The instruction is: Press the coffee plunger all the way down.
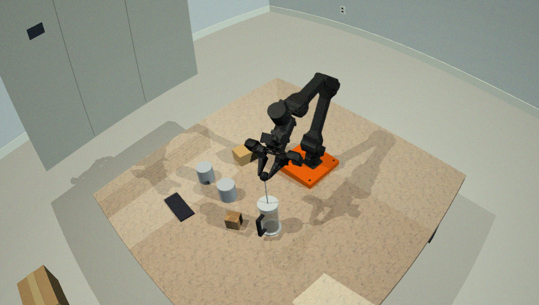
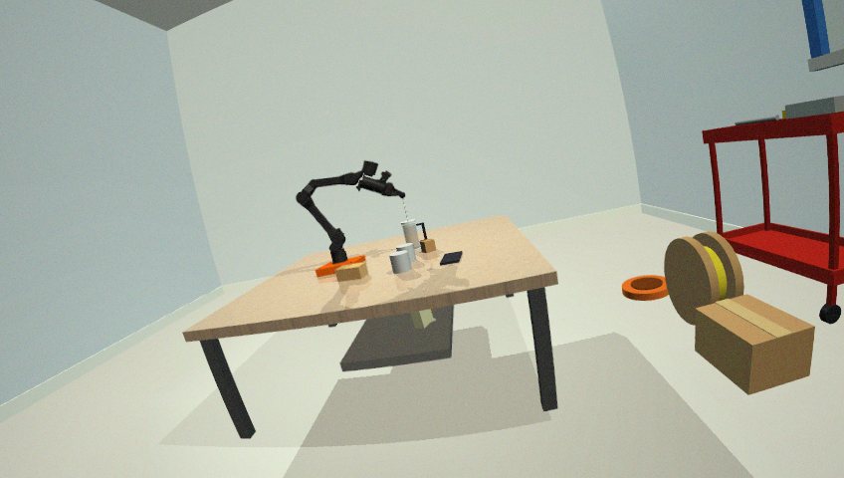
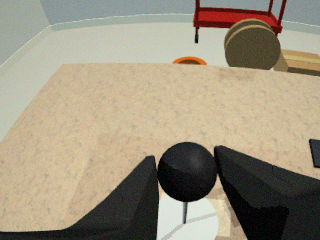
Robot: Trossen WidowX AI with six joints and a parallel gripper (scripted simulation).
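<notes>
Now: the glass coffee press 14 cm below my gripper tip and 1 cm ahead of it. The rest, counted from my gripper tip: tan block 36 cm to the right, 24 cm below, 22 cm behind.
</notes>
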